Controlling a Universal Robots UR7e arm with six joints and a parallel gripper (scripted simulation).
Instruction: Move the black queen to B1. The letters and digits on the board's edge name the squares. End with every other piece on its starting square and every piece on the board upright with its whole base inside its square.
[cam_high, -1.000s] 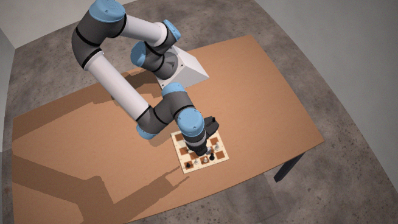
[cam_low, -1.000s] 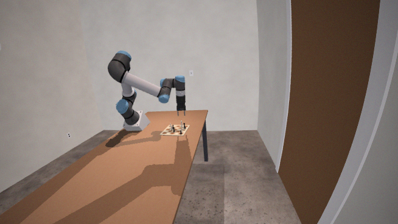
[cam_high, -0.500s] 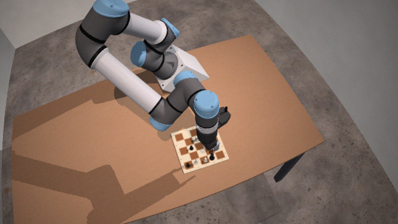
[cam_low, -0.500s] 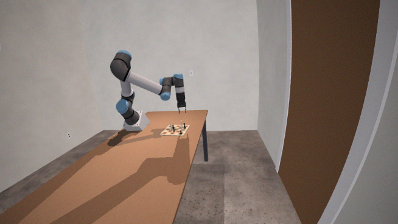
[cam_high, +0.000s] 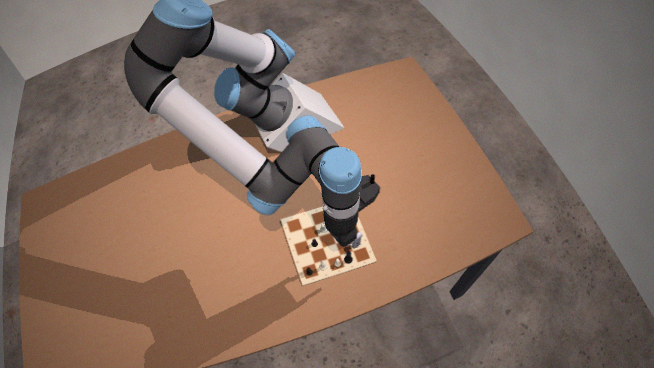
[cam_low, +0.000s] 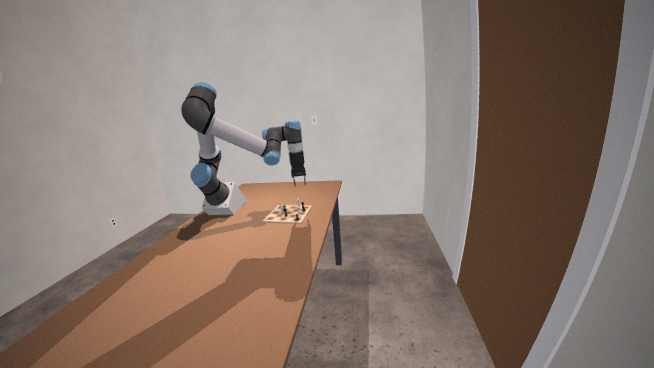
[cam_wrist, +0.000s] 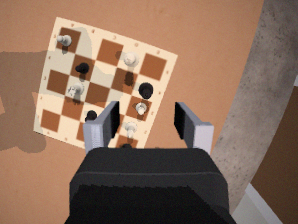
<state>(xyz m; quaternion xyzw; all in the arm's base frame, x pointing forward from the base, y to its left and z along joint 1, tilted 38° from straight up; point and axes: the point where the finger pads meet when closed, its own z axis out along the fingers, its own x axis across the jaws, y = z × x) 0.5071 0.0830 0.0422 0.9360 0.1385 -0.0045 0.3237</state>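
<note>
Right now the black queen is 140 mm below my hand. From my hand the other things lie so: chessboard: 170 mm below, 80 mm behind, 30 mm to the right.
</note>
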